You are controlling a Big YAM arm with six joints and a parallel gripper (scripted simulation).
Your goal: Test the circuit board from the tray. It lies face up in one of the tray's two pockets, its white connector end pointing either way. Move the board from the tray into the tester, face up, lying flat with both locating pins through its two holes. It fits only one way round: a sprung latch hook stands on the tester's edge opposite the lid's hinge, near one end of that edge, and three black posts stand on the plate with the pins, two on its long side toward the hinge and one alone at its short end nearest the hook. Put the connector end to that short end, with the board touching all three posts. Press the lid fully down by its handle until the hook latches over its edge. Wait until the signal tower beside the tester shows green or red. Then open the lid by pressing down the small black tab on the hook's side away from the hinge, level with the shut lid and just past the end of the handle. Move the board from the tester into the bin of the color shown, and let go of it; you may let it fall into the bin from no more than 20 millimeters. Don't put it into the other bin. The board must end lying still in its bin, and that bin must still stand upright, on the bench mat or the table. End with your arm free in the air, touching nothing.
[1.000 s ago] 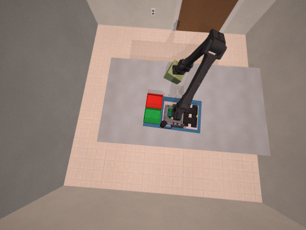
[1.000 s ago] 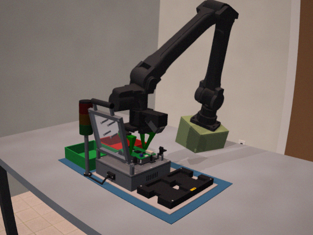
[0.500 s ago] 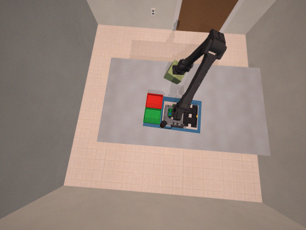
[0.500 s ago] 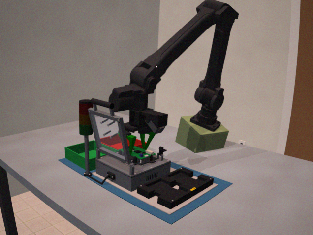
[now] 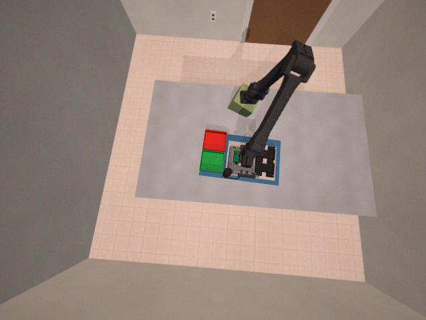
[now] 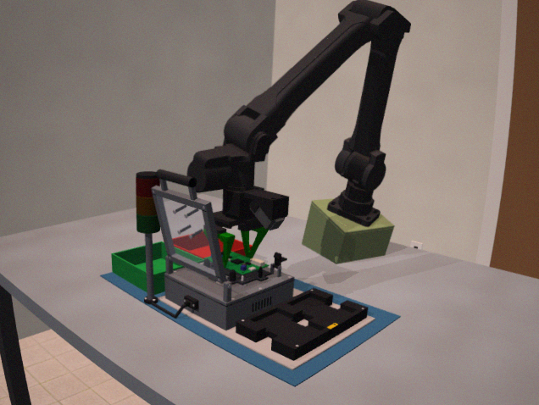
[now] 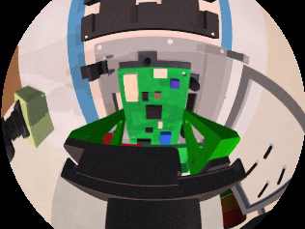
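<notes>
Now: hand 10 mm short of the tester plate and 20 mm above it. From my hand the other things lie so: clear lid: 120 mm ahead, 20 mm to the right, 90 mm above; latch hook: 50 mm behind, 70 mm to the left; green bin: 10 mm ahead, 210 mm to the right, 80 mm below.
</notes>
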